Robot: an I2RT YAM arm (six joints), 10 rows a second.
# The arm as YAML. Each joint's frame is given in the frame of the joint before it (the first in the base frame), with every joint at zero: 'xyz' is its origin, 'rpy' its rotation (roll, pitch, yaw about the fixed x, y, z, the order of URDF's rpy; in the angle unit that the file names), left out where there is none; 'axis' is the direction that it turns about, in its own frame. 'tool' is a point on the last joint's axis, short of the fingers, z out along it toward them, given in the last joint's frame.
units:
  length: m
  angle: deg
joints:
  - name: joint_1
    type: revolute
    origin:
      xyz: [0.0, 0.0, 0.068]
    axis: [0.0, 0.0, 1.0]
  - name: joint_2
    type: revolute
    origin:
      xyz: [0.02, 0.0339, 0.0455]
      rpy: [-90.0, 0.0, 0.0]
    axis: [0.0, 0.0, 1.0]
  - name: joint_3
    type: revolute
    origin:
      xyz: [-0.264, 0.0, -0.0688]
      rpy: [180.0, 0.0, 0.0]
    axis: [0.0, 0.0, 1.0]
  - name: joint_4
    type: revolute
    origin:
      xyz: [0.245, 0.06, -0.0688]
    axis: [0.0, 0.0, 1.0]
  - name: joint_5
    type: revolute
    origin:
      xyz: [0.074, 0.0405, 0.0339]
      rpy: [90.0, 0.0, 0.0]
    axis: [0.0, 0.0, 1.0]
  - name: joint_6
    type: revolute
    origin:
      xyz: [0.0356, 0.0, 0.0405]
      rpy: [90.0, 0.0, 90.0]
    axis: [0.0, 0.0, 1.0]
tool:
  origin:
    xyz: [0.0, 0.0, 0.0]
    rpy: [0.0, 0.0, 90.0]
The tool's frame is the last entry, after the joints.
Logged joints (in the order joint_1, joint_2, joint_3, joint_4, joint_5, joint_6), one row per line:
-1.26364, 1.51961, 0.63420, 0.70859, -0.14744, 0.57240
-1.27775, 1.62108, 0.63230, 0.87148, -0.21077, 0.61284
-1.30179, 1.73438, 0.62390, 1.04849, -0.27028, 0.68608
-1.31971, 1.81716, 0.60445, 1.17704, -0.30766, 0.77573
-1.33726, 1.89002, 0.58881, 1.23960, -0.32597, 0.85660
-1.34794, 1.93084, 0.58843, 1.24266, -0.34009, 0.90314
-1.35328, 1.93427, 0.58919, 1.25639, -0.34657, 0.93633
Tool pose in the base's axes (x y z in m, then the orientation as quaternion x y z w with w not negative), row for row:
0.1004, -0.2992, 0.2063, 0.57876, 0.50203, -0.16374, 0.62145
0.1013, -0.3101, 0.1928, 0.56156, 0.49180, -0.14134, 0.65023
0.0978, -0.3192, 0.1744, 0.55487, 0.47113, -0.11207, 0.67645
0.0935, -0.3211, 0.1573, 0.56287, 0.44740, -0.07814, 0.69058
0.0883, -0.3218, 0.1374, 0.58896, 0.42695, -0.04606, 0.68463
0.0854, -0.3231, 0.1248, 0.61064, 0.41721, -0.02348, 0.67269
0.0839, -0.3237, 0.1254, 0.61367, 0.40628, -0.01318, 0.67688
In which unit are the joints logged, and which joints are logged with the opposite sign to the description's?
The joints are logged in radians. Opposite sign: none.
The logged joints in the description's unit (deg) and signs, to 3 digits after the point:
-72.401, 87.067, 36.337, 40.599, -8.448, 32.796
-73.210, 92.881, 36.228, 49.932, -12.076, 35.113
-74.587, 99.373, 35.747, 60.074, -15.486, 39.309
-75.614, 104.116, 34.632, 67.439, -17.628, 44.446
-76.619, 108.290, 33.736, 71.024, -18.677, 49.080
-77.231, 110.629, 33.715, 71.199, -19.486, 51.746
-77.537, 110.826, 33.758, 71.986, -19.857, 53.648

